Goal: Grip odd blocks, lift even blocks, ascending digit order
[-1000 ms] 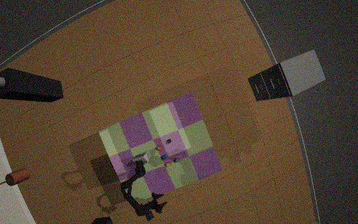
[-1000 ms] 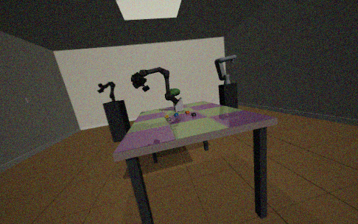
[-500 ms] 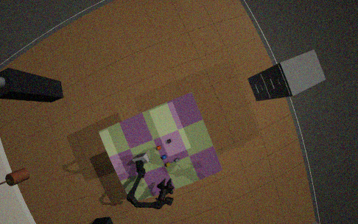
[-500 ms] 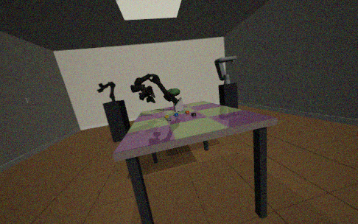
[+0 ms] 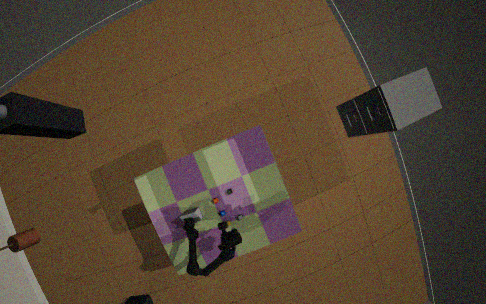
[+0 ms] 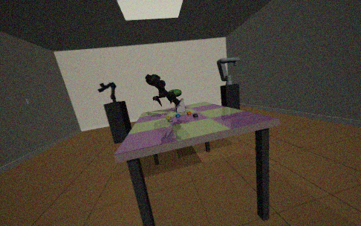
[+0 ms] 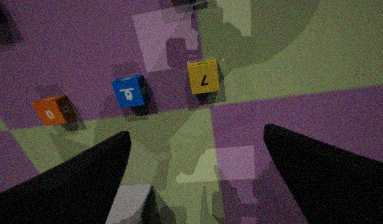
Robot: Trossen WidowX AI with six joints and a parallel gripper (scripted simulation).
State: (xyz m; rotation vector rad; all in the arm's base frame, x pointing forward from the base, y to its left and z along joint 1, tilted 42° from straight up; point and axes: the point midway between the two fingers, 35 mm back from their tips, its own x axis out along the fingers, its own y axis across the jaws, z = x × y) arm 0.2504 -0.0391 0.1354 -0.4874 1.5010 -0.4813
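The orange block is 190 mm to the left of my gripper tip, 110 mm below it and 40 mm behind it. The rest, counted from my gripper tip: grey block: 110 mm below, 110 mm ahead, 20 mm to the left; then blue block: 110 mm below, 90 mm to the left, 10 mm behind; then yellow block: 110 mm below, 10 mm ahead.
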